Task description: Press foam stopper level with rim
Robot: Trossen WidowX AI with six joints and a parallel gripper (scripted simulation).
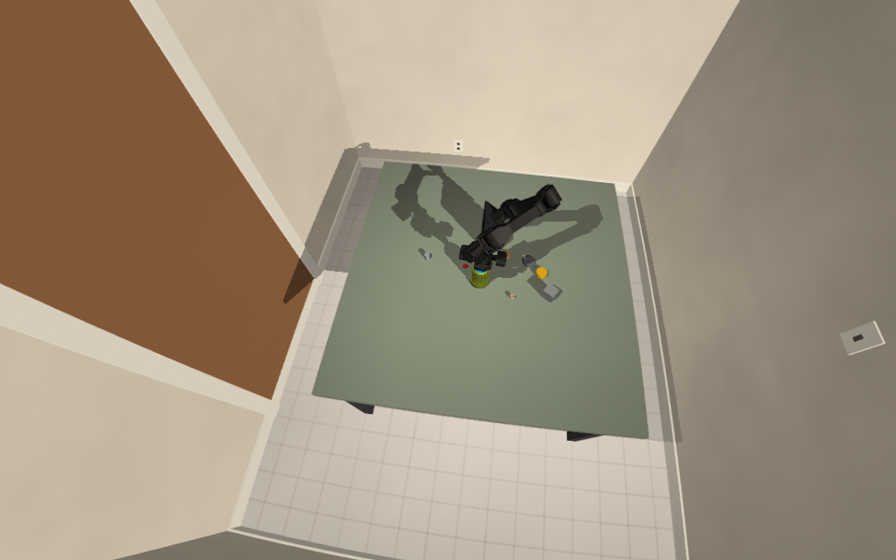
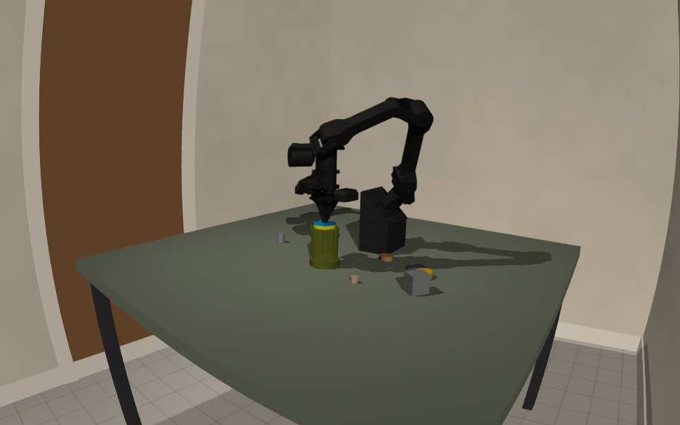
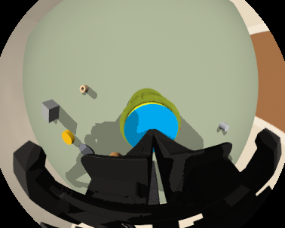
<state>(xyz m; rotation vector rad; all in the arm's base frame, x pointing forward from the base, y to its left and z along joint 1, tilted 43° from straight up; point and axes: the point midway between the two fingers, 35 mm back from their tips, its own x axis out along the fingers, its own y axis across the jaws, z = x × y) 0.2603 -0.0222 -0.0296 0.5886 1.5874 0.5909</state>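
Right now the blue foam stopper is 5 cm below my hand. Round my hand: brown disc: 15 cm below, 15 cm behind, 11 cm to the left; tan peg: 15 cm to the left, 15 cm below, 6 cm ahead; red dot: 15 cm below, 7 cm to the right, 6 cm behind.
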